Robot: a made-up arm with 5 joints.
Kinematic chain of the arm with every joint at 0, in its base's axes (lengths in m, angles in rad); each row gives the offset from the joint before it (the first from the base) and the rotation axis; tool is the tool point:
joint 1: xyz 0 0 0.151 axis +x
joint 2: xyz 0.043 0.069 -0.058 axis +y
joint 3: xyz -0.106 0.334 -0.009 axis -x
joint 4: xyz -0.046 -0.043 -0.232 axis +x
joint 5: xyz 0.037 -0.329 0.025 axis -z
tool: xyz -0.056 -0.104 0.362
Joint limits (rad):
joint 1: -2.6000..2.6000
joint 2: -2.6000..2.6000
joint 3: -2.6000..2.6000
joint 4: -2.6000..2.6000
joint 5: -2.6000..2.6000
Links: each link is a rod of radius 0.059 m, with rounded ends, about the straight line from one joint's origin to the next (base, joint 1, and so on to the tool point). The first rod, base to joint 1, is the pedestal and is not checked.
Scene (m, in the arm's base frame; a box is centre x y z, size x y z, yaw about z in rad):
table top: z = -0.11
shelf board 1: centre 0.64 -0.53 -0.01 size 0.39 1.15 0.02 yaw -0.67
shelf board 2: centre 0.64 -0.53 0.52 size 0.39 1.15 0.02 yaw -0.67
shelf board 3: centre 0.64 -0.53 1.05 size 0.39 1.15 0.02 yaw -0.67
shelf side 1: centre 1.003 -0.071 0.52 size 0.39 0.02 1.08 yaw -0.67
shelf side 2: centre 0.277 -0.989 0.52 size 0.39 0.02 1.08 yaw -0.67
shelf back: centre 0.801 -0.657 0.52 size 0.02 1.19 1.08 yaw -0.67
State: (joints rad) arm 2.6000 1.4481 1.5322 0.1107 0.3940
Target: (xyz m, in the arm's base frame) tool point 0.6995 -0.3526 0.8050
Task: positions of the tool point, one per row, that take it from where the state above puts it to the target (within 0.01 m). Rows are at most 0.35 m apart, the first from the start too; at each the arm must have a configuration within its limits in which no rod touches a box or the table.
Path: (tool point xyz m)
1: 0.4230 -0.4313 0.2291
2: 0.2954 -0.3693 0.2282
3: 0.0911 -0.2956 0.0609
4: -0.0948 -0.1070 0.0213
5: -0.1810 0.1203 0.1311
6: -0.1261 0.2814 0.3507
7: 0.0497 0.2926 0.5922
8: 0.2720 0.1323 0.7616
9: 0.4463 -0.1520 0.8050
10: 0.5427 -0.2143 0.8211
11: 0.6283 -0.2819 0.8206
12: 0.6995 -0.3526 0.8050

